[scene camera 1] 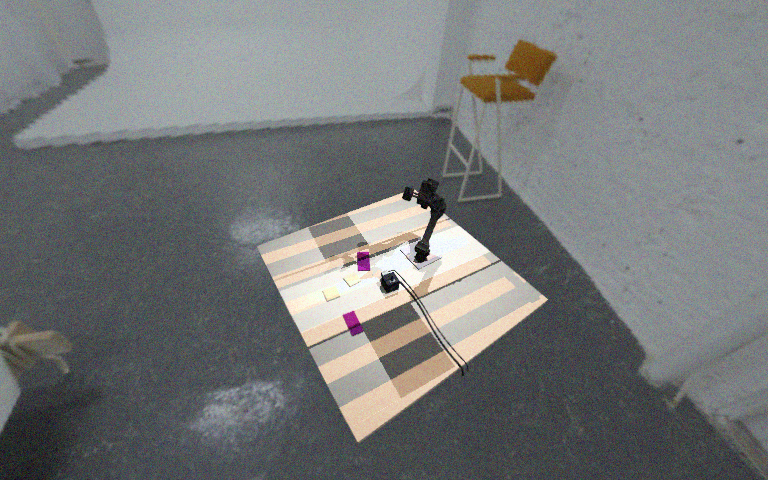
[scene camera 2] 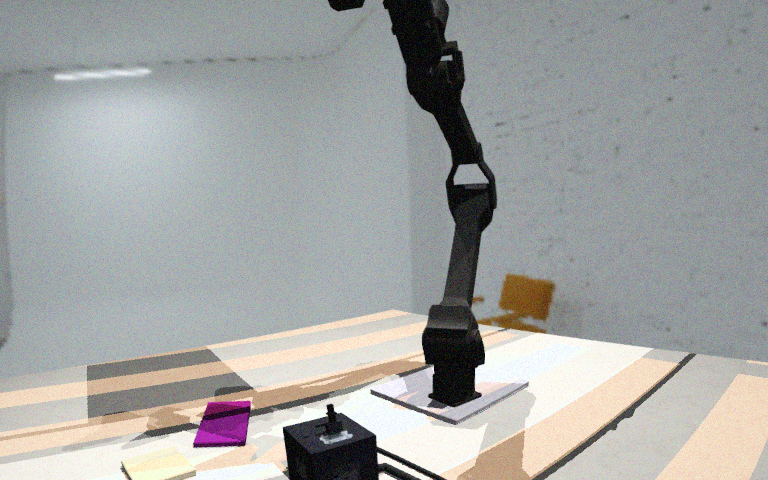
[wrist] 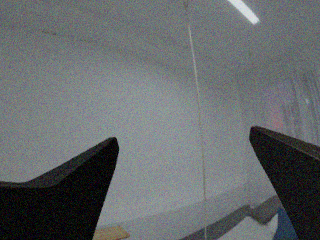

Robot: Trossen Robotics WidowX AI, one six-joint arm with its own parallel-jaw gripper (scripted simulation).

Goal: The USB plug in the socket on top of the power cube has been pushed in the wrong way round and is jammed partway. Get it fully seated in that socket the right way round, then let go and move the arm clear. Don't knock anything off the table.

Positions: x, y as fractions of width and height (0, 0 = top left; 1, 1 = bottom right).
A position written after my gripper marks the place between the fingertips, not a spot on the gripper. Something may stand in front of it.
My gripper (wrist: 0.58, 0.58) is open and holds nothing. Further things: a magenta block (scene camera 2: 0.29, 0.88).
The wrist view does not show the magenta block: it is out of frame.
